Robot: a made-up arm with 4 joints. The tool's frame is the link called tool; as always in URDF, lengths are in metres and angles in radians. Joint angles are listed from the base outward. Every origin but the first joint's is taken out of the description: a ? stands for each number. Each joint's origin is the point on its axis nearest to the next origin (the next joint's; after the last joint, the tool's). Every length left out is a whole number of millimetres.
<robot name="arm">
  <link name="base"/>
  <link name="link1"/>
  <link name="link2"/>
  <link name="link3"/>
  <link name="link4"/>
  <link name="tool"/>
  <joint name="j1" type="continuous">
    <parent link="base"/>
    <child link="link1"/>
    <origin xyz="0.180 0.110 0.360" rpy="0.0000 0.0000 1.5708"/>
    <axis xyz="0 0 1"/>
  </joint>
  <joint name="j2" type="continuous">
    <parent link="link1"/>
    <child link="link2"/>
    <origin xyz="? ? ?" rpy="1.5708 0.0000 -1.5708"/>
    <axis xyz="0 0 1"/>
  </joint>
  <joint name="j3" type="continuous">
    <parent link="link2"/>
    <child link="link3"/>
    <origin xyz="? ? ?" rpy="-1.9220 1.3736 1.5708"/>
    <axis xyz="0 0 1"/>
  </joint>
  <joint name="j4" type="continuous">
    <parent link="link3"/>
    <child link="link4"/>
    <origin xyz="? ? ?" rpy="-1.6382 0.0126 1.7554"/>
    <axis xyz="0 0 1"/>
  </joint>
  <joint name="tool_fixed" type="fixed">
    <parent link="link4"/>
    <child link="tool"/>
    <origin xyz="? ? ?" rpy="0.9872 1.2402 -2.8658"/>
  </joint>
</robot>
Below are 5 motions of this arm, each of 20 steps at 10 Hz.
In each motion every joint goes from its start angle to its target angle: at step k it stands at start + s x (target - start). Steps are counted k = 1, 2, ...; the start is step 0. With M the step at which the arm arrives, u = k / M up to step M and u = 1 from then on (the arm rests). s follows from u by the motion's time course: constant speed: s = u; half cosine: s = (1 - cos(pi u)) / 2; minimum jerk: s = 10 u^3 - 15 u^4 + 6 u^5.
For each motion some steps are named. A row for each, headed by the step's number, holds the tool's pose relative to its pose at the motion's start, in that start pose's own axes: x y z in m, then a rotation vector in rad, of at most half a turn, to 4 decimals.
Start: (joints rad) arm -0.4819 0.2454 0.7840 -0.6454
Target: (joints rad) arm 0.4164 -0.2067 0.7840 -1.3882
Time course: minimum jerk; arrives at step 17
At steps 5, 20:
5: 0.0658 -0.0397 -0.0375 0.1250 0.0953 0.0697
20: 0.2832 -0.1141 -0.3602 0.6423 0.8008 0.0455

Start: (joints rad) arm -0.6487 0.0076 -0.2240 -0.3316
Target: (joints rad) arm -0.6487 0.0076 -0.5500 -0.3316
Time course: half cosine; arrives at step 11
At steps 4, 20:
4: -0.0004 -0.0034 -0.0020 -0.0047 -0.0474 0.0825
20: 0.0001 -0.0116 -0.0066 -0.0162 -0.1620 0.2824

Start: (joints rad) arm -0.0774 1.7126 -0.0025 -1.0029
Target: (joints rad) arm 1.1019 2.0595 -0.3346 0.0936
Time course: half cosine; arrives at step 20
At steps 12, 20:
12: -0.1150 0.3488 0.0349 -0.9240 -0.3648 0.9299
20: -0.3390 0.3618 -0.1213 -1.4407 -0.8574 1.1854

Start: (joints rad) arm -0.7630 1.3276 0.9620 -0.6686
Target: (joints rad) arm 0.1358 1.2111 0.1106 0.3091
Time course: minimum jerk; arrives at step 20
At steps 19, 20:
19: -0.1190 0.1396 -0.0083 -0.6545 -0.9142 1.5352
20: -0.1194 0.1393 -0.0086 -0.6549 -0.9163 1.5363

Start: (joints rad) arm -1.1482 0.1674 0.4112 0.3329
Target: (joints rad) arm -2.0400 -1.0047 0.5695 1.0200
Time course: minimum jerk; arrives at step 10
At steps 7, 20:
7: -0.1322 -0.0404 -0.2777 0.5683 -0.0754 -0.3680
20: -0.1551 -0.0204 -0.3200 0.6468 -0.1617 -0.4229

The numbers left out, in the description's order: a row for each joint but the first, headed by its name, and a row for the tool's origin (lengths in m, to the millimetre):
j2: 0.048 0.020 0.000
j3: 0.151 -0.039 0.000
j4: -0.069 -0.003 0.000
tool: -0.132 0.391 0.000

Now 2 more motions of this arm.
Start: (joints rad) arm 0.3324 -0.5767 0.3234 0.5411
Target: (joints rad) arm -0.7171 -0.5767 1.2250 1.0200
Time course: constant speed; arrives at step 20
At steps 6, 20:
6: -0.0242 0.0134 0.0095 0.0026 0.1602 -0.2889
20: -0.0962 -0.0513 -0.0642 0.3447 0.4815 -0.7292

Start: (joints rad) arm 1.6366 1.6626 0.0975 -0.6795
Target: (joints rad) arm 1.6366 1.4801 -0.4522 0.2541
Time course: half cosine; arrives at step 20
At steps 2, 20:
2: 0.0041 0.0047 0.0027 -0.0165 0.0027 0.0165
20: -0.0318 0.2504 0.0121 -0.7480 -0.1590 0.5616

